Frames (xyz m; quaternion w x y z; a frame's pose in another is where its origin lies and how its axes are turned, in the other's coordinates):
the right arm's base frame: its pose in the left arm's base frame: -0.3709 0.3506 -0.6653 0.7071 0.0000 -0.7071 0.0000
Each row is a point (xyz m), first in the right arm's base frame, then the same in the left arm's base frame.
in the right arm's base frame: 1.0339 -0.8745 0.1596
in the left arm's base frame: -0.5305 -0.5239 0.3686
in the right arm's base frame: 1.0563 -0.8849 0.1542
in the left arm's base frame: -0.5251 -0.5343 0.3910
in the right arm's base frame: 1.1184 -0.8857 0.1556
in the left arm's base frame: -0.5265 -0.5351 0.4531
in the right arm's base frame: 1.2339 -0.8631 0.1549
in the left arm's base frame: -0.5258 -0.5125 0.5686
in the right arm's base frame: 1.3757 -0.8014 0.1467
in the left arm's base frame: -0.5176 -0.4508 0.7104
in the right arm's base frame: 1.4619 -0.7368 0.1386
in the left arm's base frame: -0.5095 -0.3862 0.7966
